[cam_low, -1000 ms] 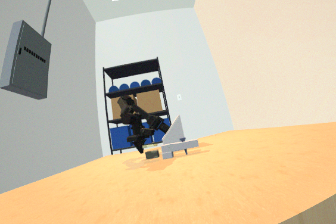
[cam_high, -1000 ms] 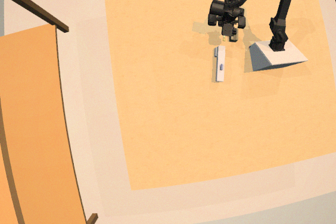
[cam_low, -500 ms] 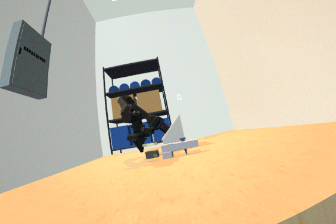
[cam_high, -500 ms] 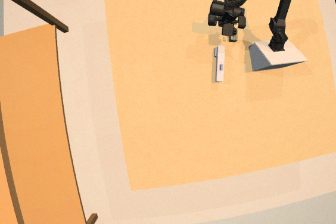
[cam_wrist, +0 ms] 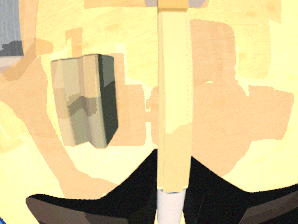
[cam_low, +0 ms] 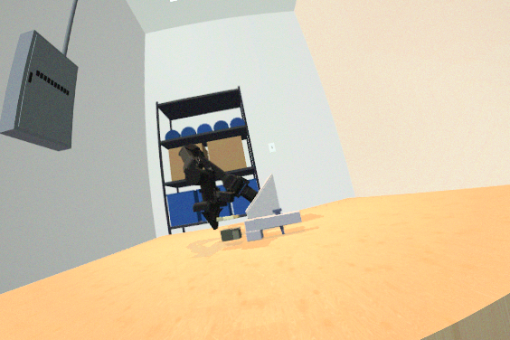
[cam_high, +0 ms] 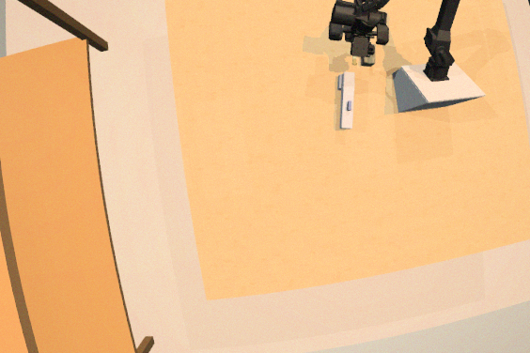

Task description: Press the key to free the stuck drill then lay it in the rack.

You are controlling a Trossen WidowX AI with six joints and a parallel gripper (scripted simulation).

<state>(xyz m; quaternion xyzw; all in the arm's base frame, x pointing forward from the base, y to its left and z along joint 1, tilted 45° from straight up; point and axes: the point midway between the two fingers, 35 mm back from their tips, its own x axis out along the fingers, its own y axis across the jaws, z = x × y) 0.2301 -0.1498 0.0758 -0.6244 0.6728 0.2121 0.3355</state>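
The drill shank is 10 mm ahead of my gripper tip, 40 mm to the left of it and 30 mm above it. Also, from my gripper tip: grey block 50 mm ahead, 190 mm to the left, 10 mm below; dark box 60 mm behind, 40 mm to the left, 30 mm below; blue key 50 mm ahead, 220 mm to the left.
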